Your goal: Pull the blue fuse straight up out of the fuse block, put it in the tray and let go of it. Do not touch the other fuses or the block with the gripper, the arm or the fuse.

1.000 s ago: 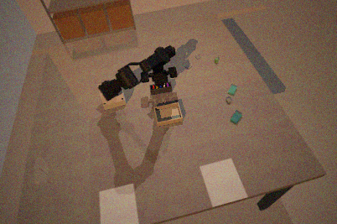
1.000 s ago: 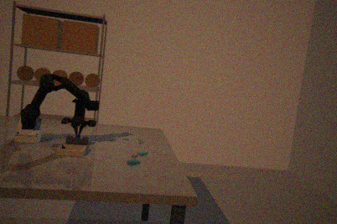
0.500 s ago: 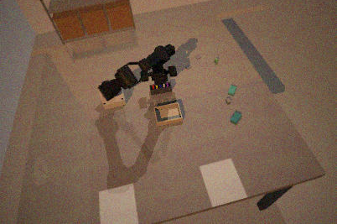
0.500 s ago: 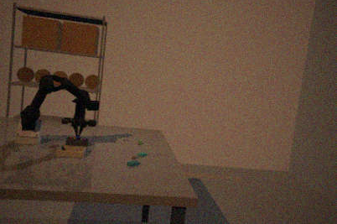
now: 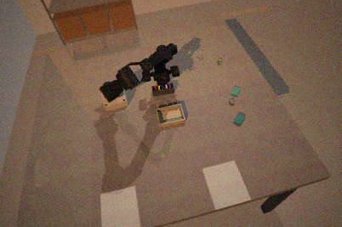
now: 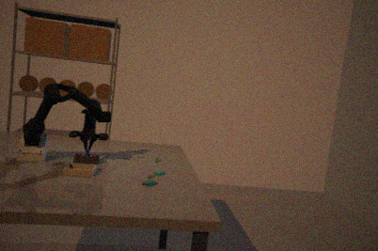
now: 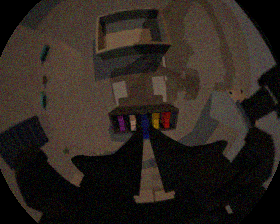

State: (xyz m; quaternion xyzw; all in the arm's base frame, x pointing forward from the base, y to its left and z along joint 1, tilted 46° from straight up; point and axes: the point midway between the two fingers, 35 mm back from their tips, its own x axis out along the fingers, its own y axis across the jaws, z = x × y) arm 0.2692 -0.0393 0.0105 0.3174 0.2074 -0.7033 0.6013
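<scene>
The tray is 2 cm behind my gripper tip, 18 cm to the right of it and 6 cm below it. From my gripper tip the other things lie so: blue fuse: 1 cm below.
</scene>
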